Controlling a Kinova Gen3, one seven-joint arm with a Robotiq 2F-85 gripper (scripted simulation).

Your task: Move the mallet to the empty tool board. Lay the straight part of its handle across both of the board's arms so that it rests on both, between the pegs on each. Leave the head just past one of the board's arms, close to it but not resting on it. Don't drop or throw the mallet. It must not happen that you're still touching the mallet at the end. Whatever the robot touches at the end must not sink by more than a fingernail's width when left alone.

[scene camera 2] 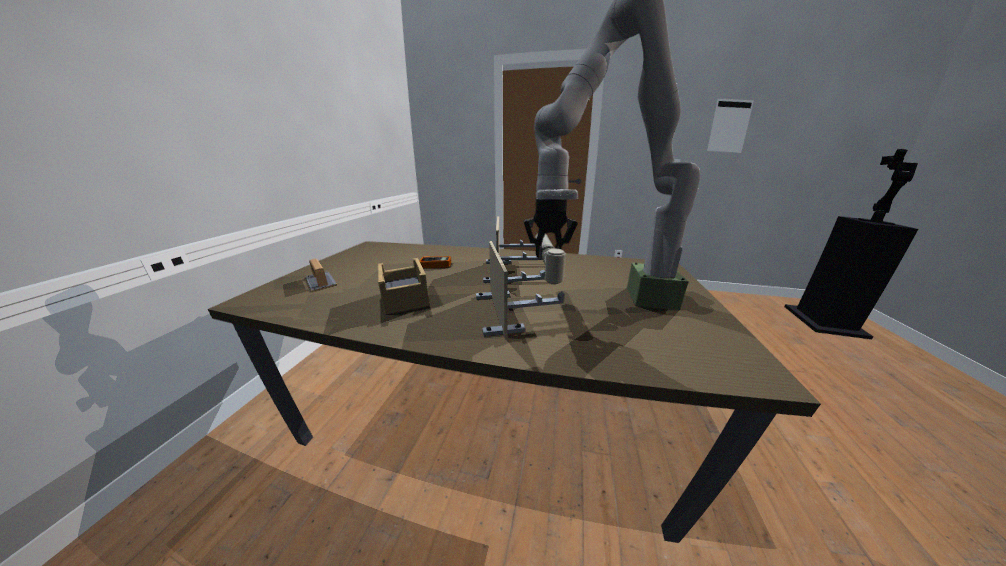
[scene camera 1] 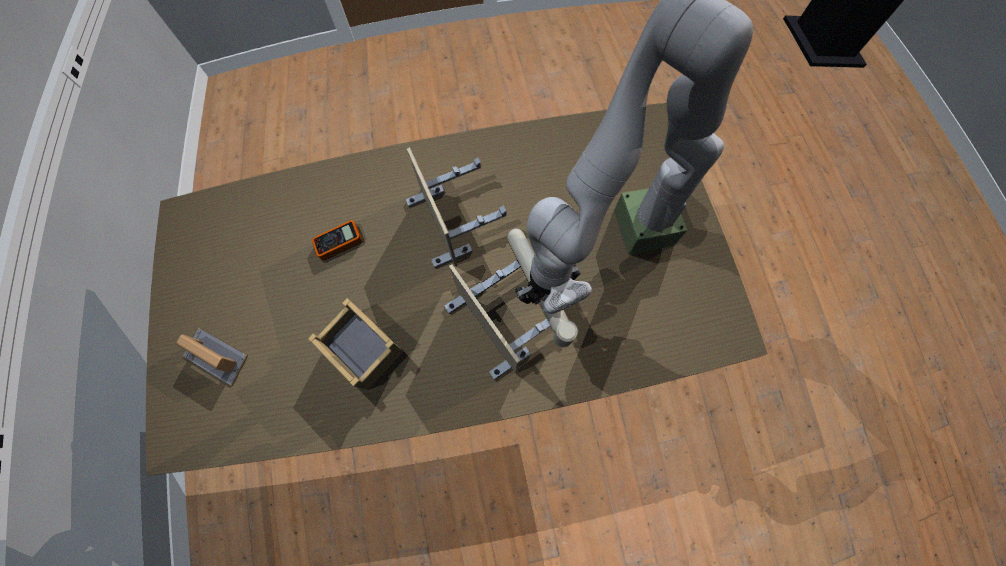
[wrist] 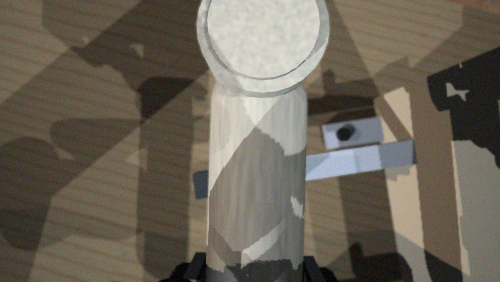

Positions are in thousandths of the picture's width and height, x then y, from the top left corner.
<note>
In view: my gripper (scene camera 2: 545,457) and a wooden box (scene camera 1: 350,607).
The wooden box is seen too in scene camera 2 (scene camera 2: 404,510). The wrist view does not show the wooden box: it is out of frame.
</note>
